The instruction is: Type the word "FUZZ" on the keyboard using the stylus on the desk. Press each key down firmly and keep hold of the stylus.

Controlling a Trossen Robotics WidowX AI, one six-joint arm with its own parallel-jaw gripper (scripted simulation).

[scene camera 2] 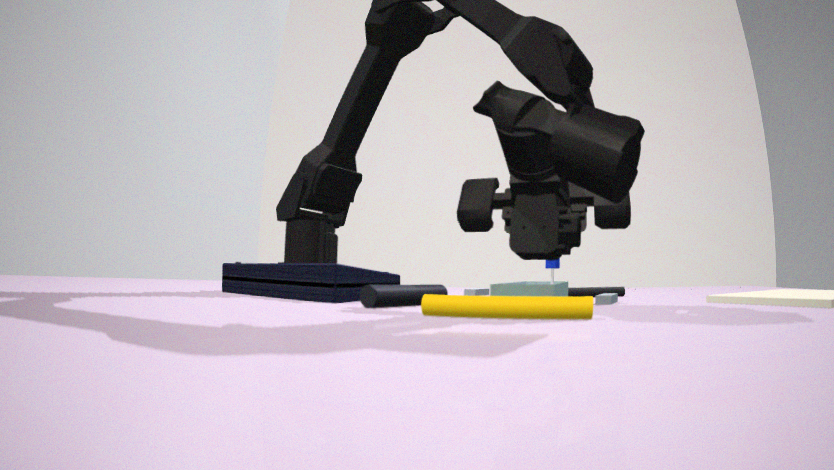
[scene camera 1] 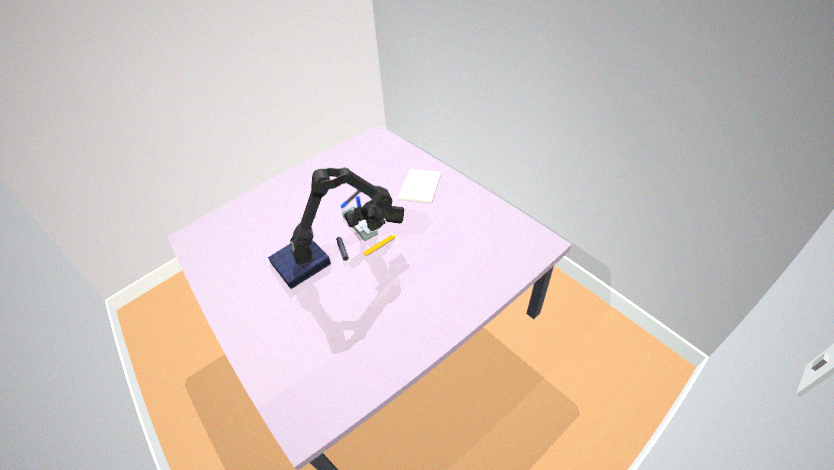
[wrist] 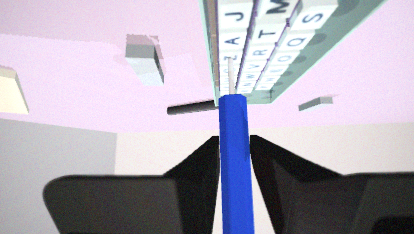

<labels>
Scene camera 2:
my gripper
yellow cylinder
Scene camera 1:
white pad
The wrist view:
my gripper
</labels>
